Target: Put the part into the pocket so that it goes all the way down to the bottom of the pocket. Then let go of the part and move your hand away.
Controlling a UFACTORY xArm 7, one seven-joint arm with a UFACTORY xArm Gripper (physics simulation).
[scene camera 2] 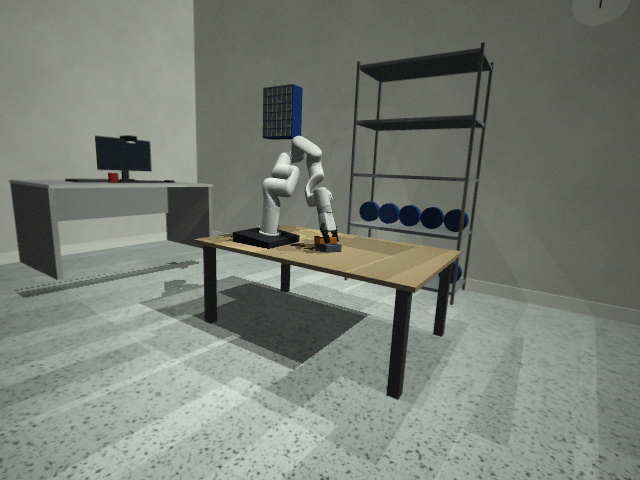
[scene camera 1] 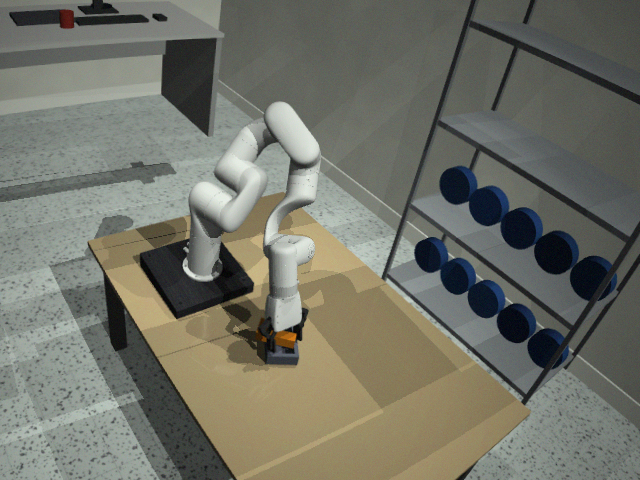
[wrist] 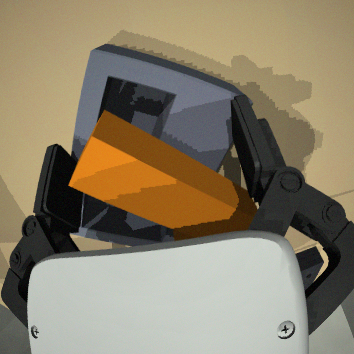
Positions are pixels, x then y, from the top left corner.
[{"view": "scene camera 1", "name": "gripper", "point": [285,345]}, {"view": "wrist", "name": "gripper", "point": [144,135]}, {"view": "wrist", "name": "grey pocket block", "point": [189,110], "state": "touched by the gripper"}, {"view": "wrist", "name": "orange part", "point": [120,164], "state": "on the grey pocket block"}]
